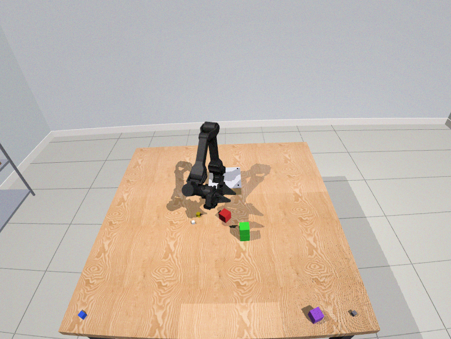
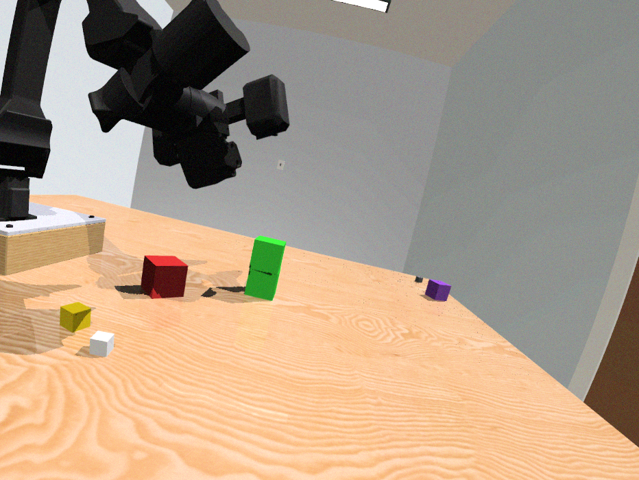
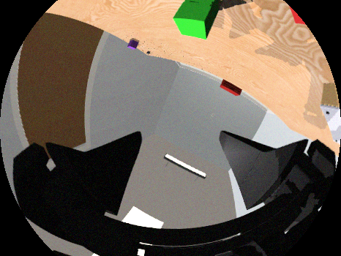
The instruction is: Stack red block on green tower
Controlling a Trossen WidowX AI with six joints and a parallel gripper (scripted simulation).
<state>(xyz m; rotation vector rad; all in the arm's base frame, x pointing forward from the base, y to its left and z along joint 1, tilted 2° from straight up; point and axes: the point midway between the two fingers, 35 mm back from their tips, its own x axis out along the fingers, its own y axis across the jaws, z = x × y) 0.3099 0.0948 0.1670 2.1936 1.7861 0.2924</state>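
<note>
Right now the red block is 7 cm behind my gripper tip, 6 cm to the right of it and 21 cm below it. The rest, counted from my gripper tip: purple block: 42 cm ahead, 36 cm to the left, 21 cm below; small yellow block: 7 cm behind, 20 cm to the right, 22 cm below; small white block: 2 cm behind, 22 cm to the right, 23 cm below.
</note>
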